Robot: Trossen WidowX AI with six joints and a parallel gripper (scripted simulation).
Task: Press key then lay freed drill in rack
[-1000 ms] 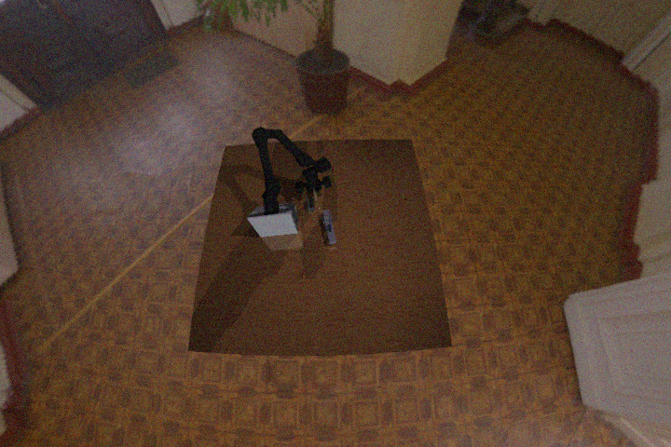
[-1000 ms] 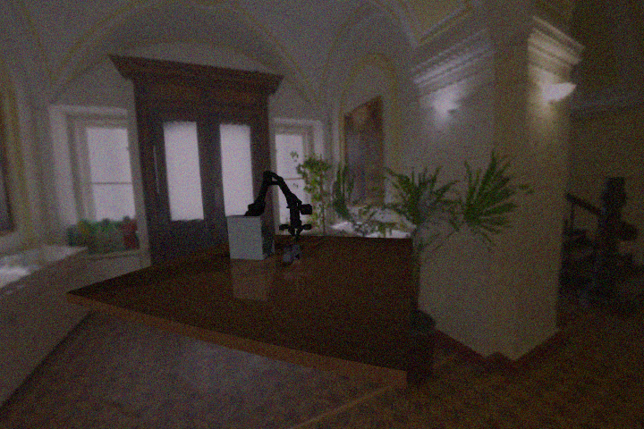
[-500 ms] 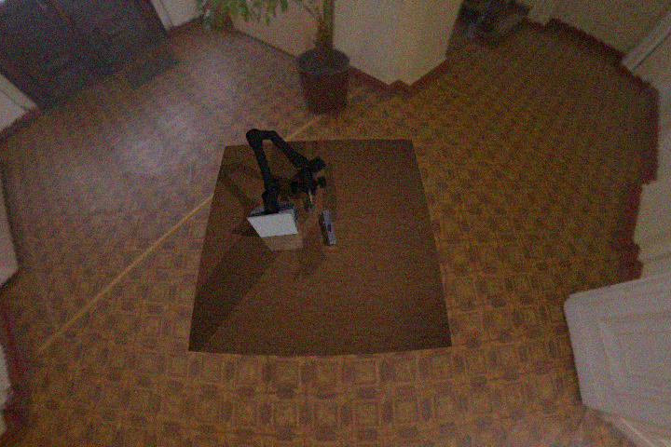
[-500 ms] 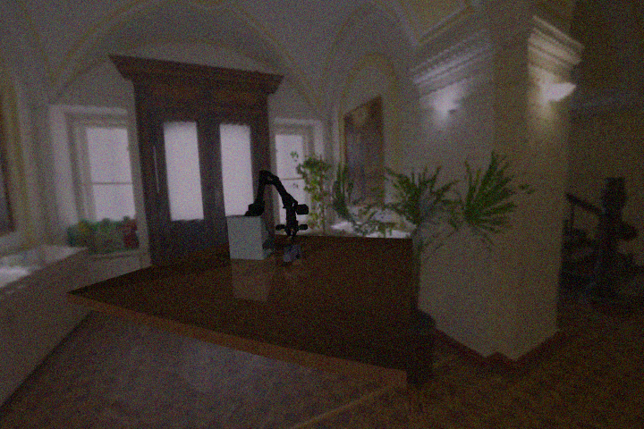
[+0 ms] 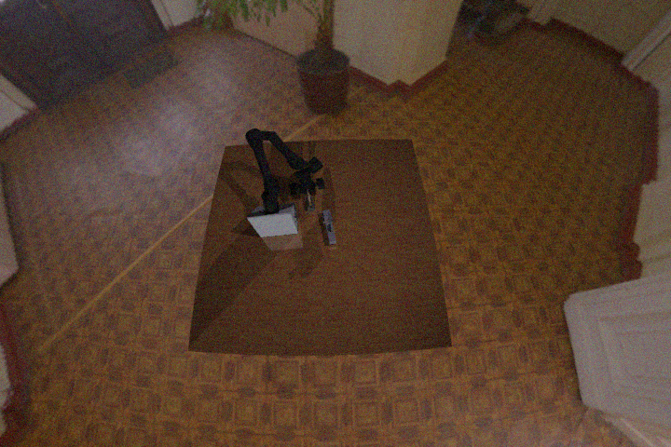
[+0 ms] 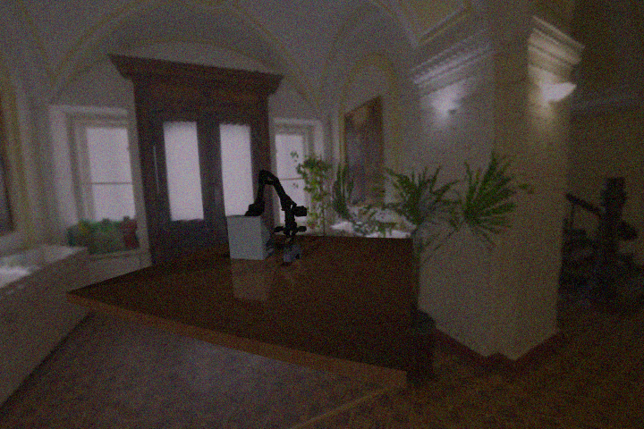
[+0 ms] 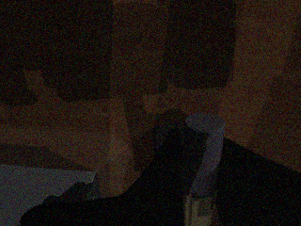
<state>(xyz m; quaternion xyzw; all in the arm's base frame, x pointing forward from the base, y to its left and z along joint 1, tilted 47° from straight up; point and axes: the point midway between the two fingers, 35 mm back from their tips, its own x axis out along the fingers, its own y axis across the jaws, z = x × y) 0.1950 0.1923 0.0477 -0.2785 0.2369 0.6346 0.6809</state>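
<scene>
The grey rack lies 5 cm to the right of my gripper tip and 3 cm below it. From my gripper tip the other things lie so: sleeve fixture: 8 cm ahead, 22 cm to the right, 1 cm below.
</scene>
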